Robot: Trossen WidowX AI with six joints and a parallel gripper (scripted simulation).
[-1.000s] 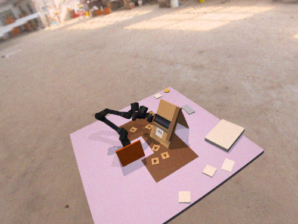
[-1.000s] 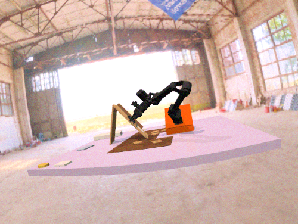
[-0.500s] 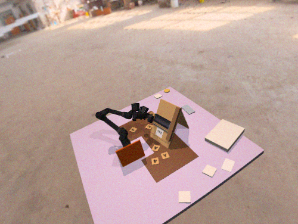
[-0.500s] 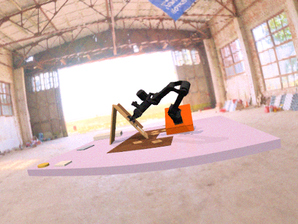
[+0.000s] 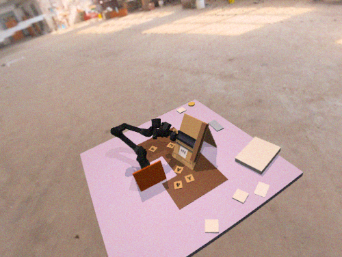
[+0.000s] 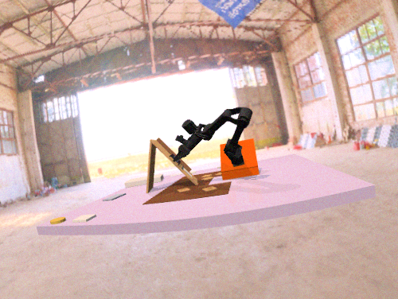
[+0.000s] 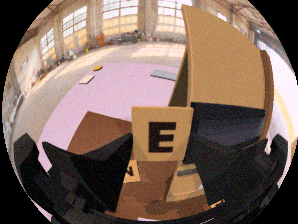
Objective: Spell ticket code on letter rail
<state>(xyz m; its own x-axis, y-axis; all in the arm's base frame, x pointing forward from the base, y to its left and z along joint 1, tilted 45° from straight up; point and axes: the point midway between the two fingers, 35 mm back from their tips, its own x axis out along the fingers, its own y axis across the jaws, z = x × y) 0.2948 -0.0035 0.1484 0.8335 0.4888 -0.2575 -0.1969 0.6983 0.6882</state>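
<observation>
My gripper tip is now 14 cm to the left of the white ticket, 8 cm above it and 3 cm past it. From my gripper tip the other things lie so: cream slab 48 cm to the right, 40 cm ahead, 14 cm below; brown mat 15 cm below, 12 cm to the right, 12 cm behind; grey plate 40 cm ahead, 15 cm below, 1 cm to the left.
</observation>
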